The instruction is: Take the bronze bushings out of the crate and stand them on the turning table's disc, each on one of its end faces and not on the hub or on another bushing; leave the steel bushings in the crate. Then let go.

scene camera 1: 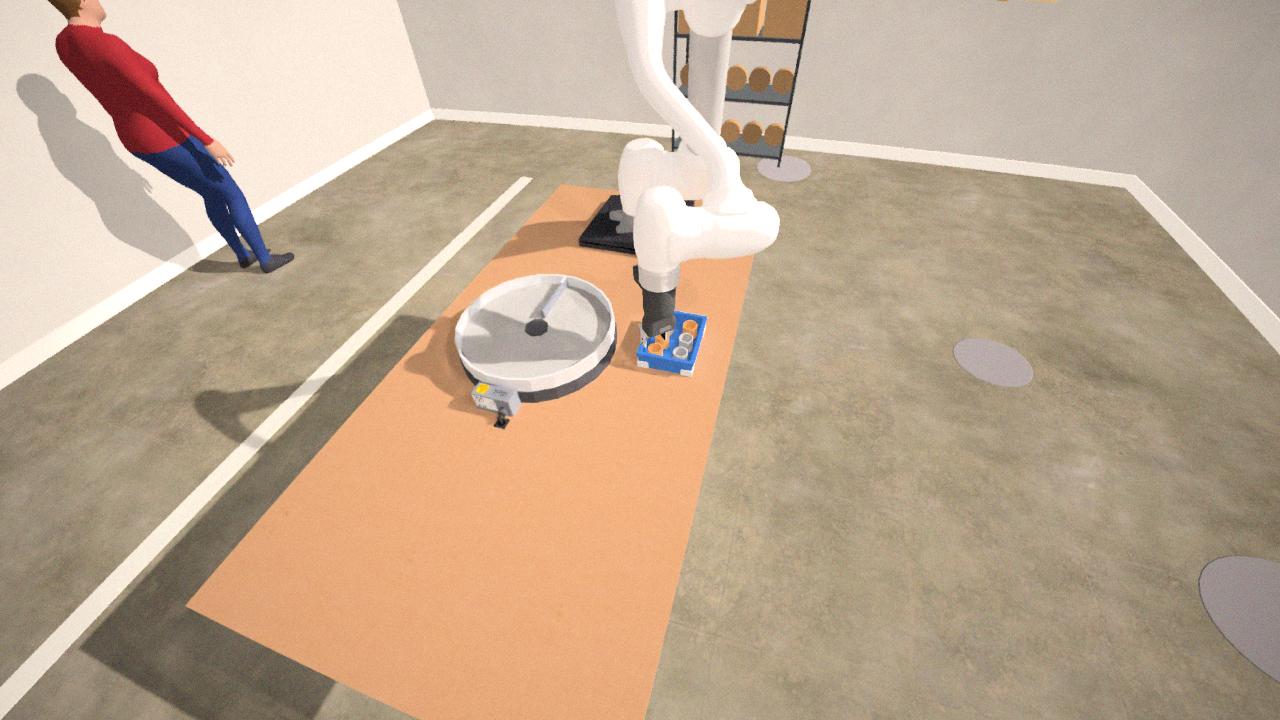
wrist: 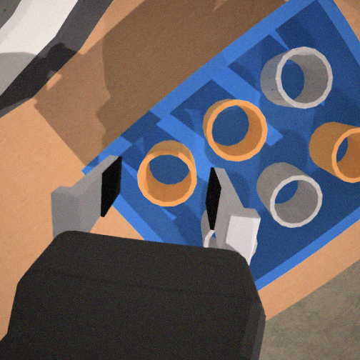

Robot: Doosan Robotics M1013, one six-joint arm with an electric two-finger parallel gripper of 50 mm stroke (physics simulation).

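Places are measured from the arm's base along level axes (x ahead, y left, z up), in centimetres.
Where they show: gripper, between the fingertips: (scene camera 1: pixel 654 340).
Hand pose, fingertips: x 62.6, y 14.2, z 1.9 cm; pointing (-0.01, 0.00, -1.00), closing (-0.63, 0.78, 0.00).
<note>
After its pixels a point has its place.
My gripper (scene camera 1: pixel 656 339) {x 62.6, y 14.2, z 1.9 cm} (wrist: pixel 164 179) is open and empty, pointing down at the blue crate (scene camera 1: pixel 665 363) {x 66.6, y 17.9, z -1.7 cm} (wrist: pixel 235 51). In the wrist view its fingers appear on either side of an upright bronze bushing (wrist: pixel 167 194); whether they reach down to its height is unclear. A second bronze bushing (wrist: pixel 252 140) is just beyond the right finger, and a third bronze bushing (wrist: pixel 322 142) is at the right edge. Two steel bushings (wrist: pixel 272 81) (wrist: pixel 301 206) show clearly; another is mostly hidden behind the right finger. The turning table (scene camera 1: pixel 501 340) {x 68.1, y -26.0, z 0.8 cm} has a dark hub (scene camera 1: pixel 536 327) {x 62.5, y -18.0, z 1.6 cm}; no bushing shows on its disc.
A grey bar (scene camera 1: pixel 554 299) {x 51.1, y -16.7, z 2.4 cm} reaches from near the hub towards the turning table's rim. A grey sensor box (scene camera 1: pixel 497 399) {x 87.4, y -18.6, z 1.2 cm} stands at its front edge. A black base plate (scene camera 1: pixel 605 234) {x 10.0, y -12.4, z -0.7 cm} lies behind. A person (scene camera 1: pixel 125 98) stands at left; a shelf rack (scene camera 1: pixel 765 38) is at the back.
</note>
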